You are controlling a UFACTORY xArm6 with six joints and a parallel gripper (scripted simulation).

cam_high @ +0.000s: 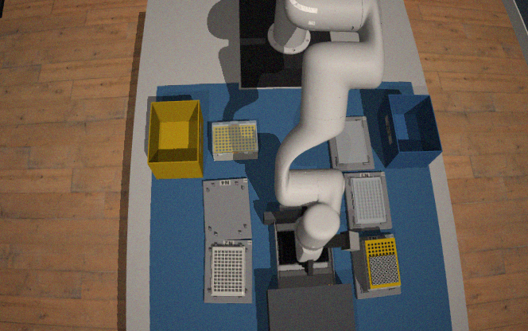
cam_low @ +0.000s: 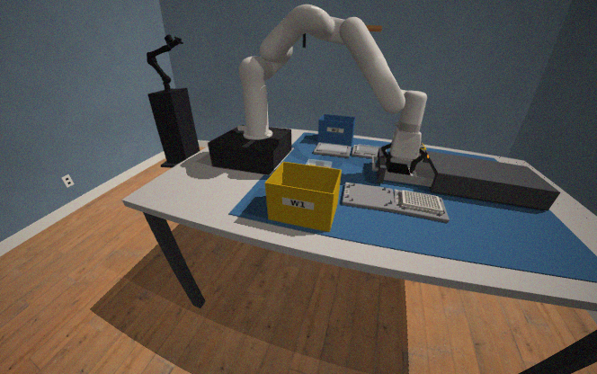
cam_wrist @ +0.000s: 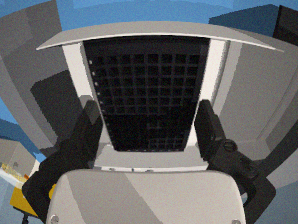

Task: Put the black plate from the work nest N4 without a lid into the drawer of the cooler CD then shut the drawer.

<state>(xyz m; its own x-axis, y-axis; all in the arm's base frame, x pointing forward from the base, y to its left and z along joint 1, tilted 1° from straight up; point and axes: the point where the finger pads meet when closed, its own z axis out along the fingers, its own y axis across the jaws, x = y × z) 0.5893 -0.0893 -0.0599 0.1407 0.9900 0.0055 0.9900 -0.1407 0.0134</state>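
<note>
Now: hand 10 mm above the black plate. From my hand the other things lie so: blue bin: 370 mm to the left, 250 mm behind; yellow bin W1: 340 mm behind, 270 mm to the right; cooler drawer: 40 mm ahead, 10 mm below.
</note>
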